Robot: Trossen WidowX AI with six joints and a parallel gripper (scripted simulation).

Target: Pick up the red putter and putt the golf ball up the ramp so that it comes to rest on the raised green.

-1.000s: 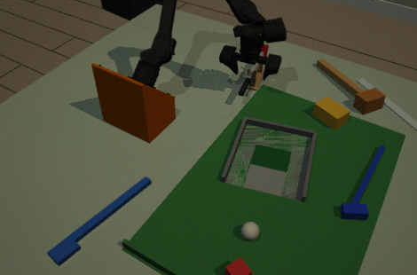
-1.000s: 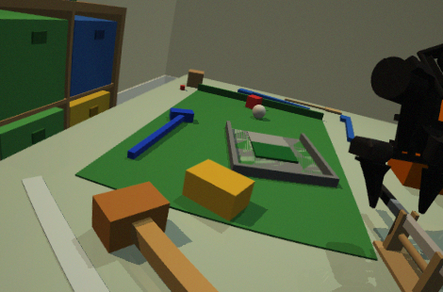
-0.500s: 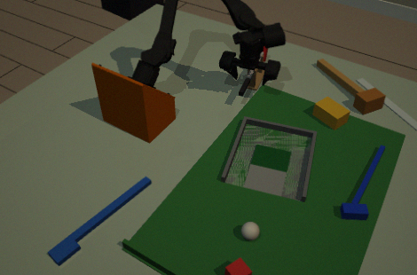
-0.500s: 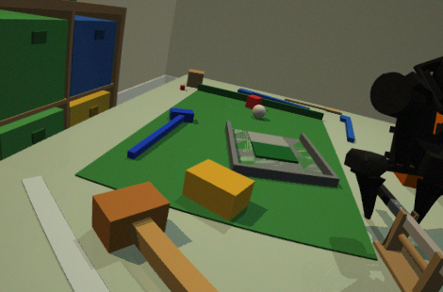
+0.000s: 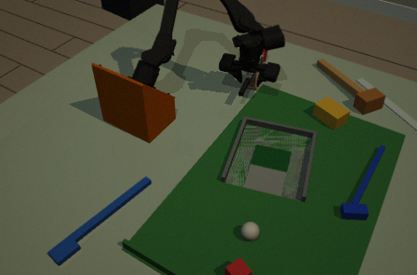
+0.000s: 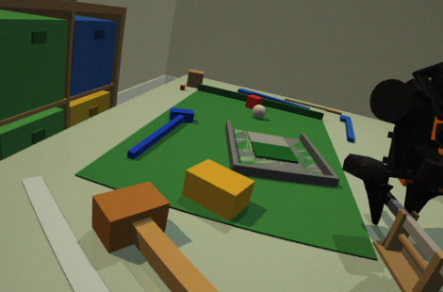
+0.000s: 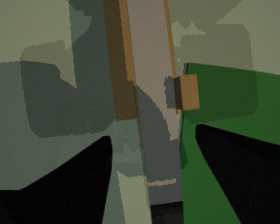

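Now: gripper tip 2 cm past the red putter, 5 cm to the right of it and 3 cm below it. Also, from my gripper tip: grey frame 22 cm ahead, 20 cm to the right, 2 cm below; wooden stand 2 cm behind, 7 cm to the left; yellow block 28 cm ahead, 4 cm to the left.
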